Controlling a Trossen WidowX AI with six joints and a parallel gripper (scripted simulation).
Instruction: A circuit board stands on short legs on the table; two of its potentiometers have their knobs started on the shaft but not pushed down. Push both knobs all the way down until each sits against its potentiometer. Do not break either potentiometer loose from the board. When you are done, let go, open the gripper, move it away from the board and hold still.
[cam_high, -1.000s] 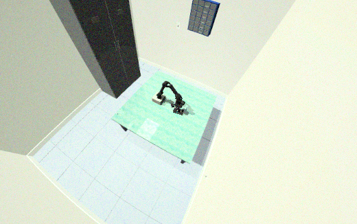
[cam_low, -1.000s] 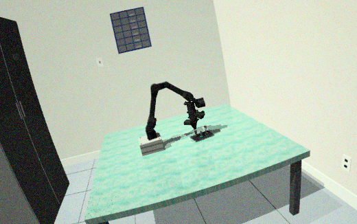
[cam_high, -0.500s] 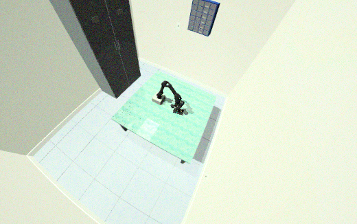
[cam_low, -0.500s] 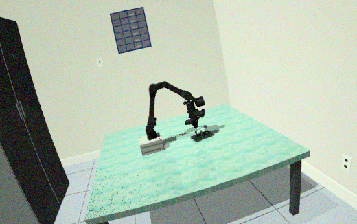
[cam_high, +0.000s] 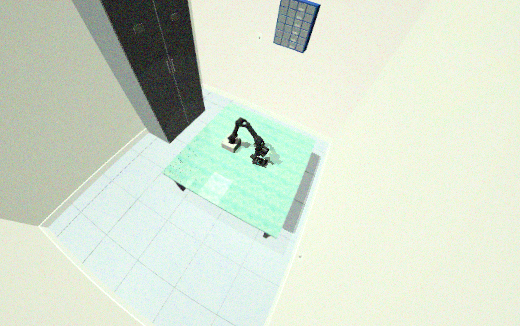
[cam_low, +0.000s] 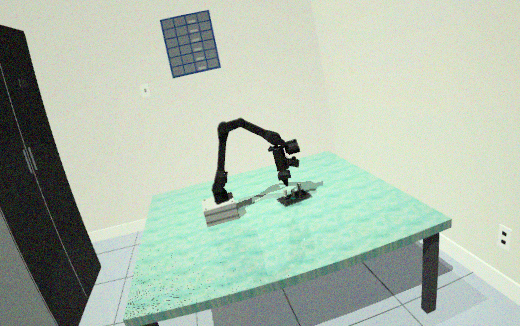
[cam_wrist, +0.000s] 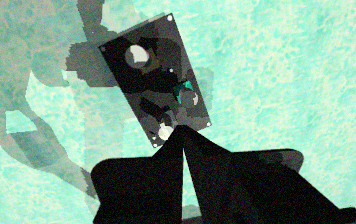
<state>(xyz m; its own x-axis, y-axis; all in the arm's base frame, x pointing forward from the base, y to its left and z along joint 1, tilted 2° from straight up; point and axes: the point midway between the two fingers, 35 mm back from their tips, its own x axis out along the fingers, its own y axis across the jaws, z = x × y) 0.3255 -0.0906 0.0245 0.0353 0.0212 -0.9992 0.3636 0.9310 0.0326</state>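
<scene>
My gripper tip is now 20 mm short of the grey round knob, 20 mm to the left of it and 40 mm above it. Round my gripper tip: teal potentiometer: 20 mm ahead, 20 mm to the right, 50 mm below.
</scene>
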